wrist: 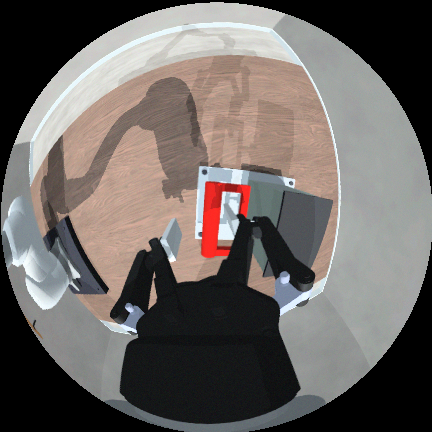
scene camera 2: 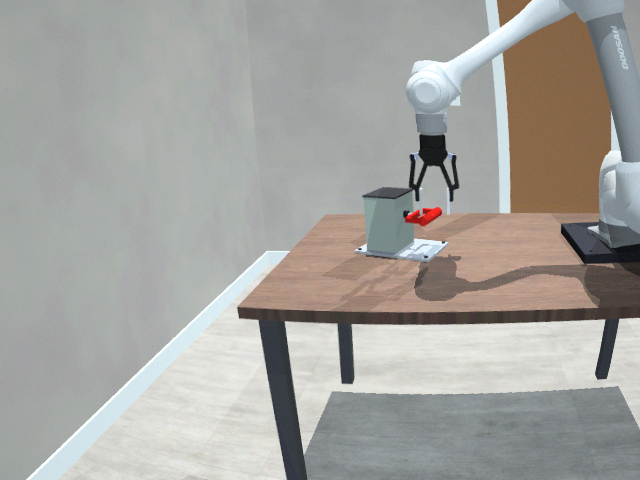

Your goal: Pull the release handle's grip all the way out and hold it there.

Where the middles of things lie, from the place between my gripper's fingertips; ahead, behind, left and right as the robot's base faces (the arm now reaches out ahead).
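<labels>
Measured from my hand, the base plate (scene camera 2: 420, 250) sits 11 cm below, and it is also 9 cm ahead and 6 cm to the right.
</labels>
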